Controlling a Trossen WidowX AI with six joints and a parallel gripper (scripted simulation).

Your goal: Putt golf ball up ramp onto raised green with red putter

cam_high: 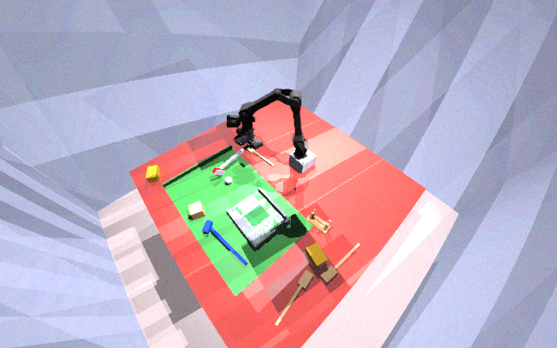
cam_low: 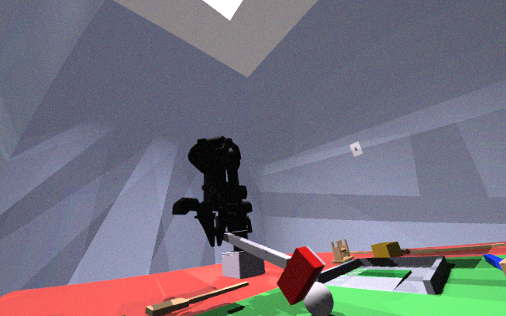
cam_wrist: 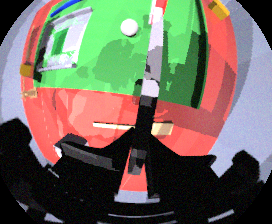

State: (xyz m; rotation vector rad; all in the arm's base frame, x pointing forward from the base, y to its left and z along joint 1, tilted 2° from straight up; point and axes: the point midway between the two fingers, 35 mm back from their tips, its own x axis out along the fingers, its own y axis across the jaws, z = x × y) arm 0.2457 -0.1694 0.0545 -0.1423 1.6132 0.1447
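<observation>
My gripper tip is 11 cm short of the red putter, 2 cm to the right of it and 1 cm above it. From my gripper tip the other things lie so: green mat (24 cm to the left, 23 cm ahead, 11 cm below); tan block (41 cm ahead, 20 cm to the left, 7 cm below); white golf ball (19 cm ahead, 9 cm to the left, 8 cm below).
</observation>
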